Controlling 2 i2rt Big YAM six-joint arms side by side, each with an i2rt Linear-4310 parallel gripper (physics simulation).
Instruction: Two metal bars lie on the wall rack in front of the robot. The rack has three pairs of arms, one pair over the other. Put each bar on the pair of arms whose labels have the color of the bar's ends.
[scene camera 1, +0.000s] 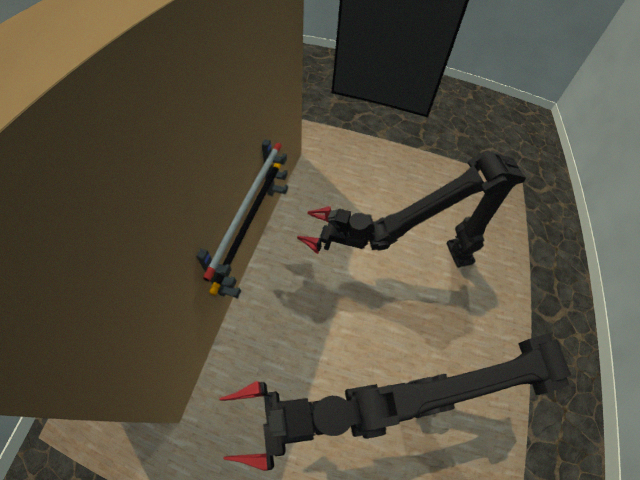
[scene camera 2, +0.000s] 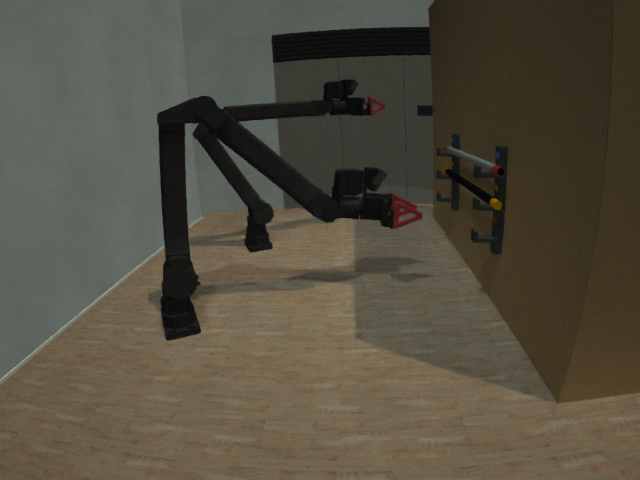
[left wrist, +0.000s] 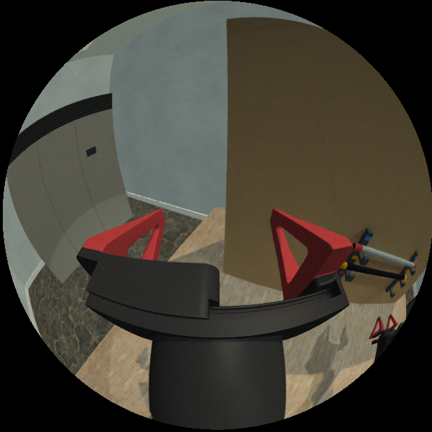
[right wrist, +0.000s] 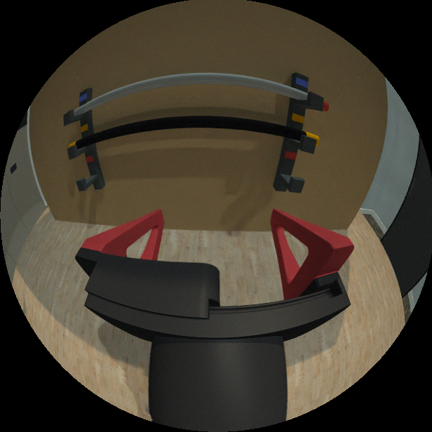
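Where they show: left gripper, between the fingertips: (scene camera 1: 221, 428) (scene camera 2: 378, 106); right gripper, between the fingertips: (scene camera 1: 302, 224) (scene camera 2: 419, 212); left arm's base, origin of its link: (scene camera 2: 258, 245); right arm's base, origin of its link: (scene camera 1: 460, 252) (scene camera 2: 181, 325).
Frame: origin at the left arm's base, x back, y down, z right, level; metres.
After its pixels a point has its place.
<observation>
The grey bar with red ends (scene camera 1: 242, 211) @[x -0.491, y -0.349, z 0.540 m] (scene camera 2: 473, 159) @[x -0.439, y -0.345, z 0.643 m] (left wrist: 385, 254) (right wrist: 200, 78) lies on the rack's top arms, under blue labels (right wrist: 302, 82). The black bar with yellow ends (scene camera 1: 251, 217) @[x -0.475, y -0.273, z 0.572 m] (scene camera 2: 470, 186) @[x -0.449, y -0.271, z 0.623 m] (left wrist: 375, 271) (right wrist: 200, 121) lies on the middle arms, under yellow labels (right wrist: 298, 118). The rack (scene camera 2: 497, 242) @[x -0.404, y -0.170, z 0.776 m] (right wrist: 281, 175) has bare bottom arms under red labels (right wrist: 290, 155). My right gripper (scene camera 1: 303, 225) @[x -0.320, y -0.208, z 0.570 m] (scene camera 2: 421, 214) @[x -0.320, y -0.208, z 0.570 m] (left wrist: 384, 315) is open and empty, facing the rack from a distance. My left gripper (scene camera 1: 222, 428) @[x -0.529, y -0.486, z 0.000 m] (scene camera 2: 385, 106) @[x -0.529, y -0.486, z 0.000 m] (left wrist: 217, 214) is open and empty, well to one side of the rack.
The rack is fixed to a tall brown wall panel (scene camera 1: 155, 232) @[x -0.626, y -0.580, z 0.340 m] (scene camera 2: 558, 232) @[x -0.307, y -0.274, z 1.009 m] (left wrist: 285, 125) (right wrist: 200, 200). A dark upright panel (scene camera 1: 398, 51) stands behind. Both arms stand on the wooden floor (scene camera 1: 413, 310) @[x 0.044, y 0.000, z 0.301 m] (scene camera 2: 310, 387) @[x 0.094, y 0.000, z 0.846 m].
</observation>
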